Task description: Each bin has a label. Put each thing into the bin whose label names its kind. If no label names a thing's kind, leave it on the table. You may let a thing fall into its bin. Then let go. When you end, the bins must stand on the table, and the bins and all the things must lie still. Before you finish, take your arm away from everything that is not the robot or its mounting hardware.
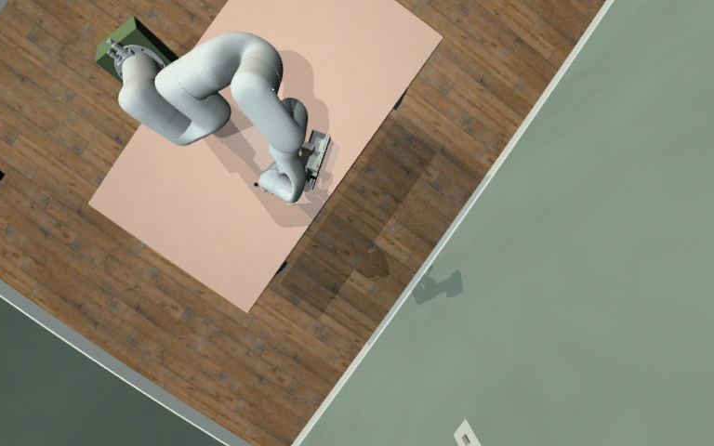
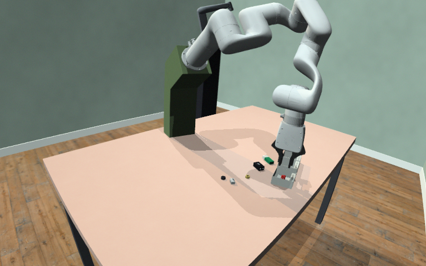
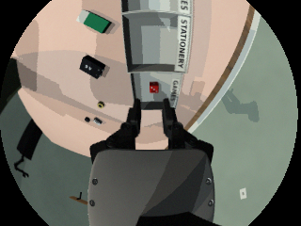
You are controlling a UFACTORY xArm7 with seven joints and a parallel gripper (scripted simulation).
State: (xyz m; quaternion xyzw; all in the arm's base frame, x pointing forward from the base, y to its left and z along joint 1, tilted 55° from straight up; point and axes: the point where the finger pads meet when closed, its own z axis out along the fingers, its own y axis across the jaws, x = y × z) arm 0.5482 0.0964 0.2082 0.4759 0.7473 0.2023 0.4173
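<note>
Right now my hand is 140 mm past the green thing, 100 mm to the right of it and 80 mm above it. From my hand the other things lie so: black block (110 mm behind, 10 mm to the left, 80 mm below); three-part bin (20 mm behind, 80 mm to the left, 70 mm below); red die (70 mm below).
</note>
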